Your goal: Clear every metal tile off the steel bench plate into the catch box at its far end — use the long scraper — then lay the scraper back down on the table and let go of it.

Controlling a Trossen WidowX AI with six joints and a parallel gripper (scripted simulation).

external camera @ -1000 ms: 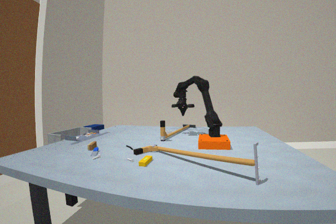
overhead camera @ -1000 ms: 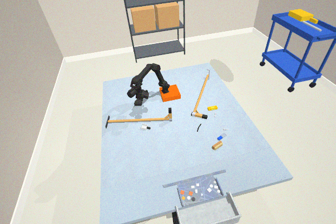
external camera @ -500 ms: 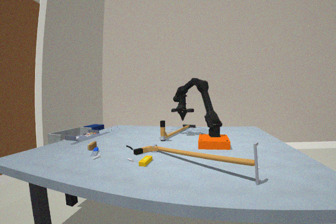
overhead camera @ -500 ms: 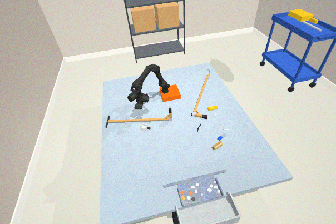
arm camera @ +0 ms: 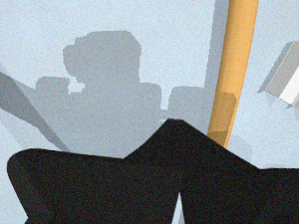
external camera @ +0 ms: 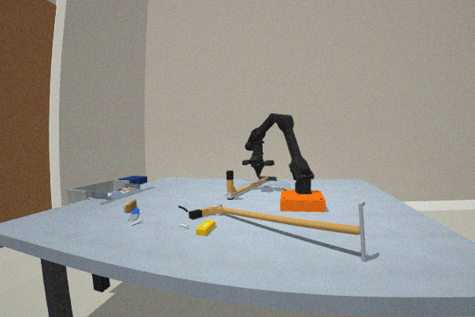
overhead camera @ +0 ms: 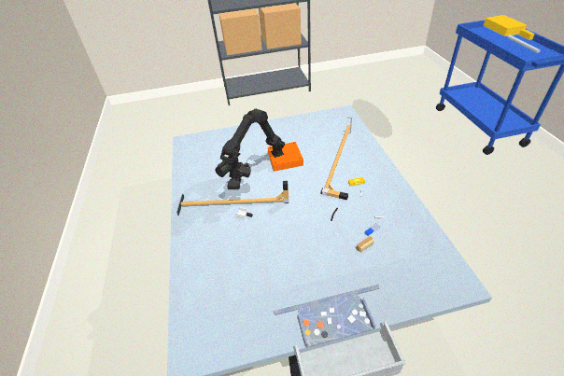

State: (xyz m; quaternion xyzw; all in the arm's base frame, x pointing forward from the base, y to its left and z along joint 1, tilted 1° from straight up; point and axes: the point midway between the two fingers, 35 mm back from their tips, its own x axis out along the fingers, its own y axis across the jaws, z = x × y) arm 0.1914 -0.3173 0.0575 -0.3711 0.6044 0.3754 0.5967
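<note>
Right now the scraper is 4 cm ahead of my gripper tip, 4 cm to the right of it and 1 cm below it. Also, from my gripper tip: white-and-black piece 14 cm ahead, 2 cm to the right, 7 cm below; yellow block 22 cm ahead, 62 cm to the left, 6 cm below; black curved strip 35 cm ahead, 39 cm to the left, 7 cm below.
</note>
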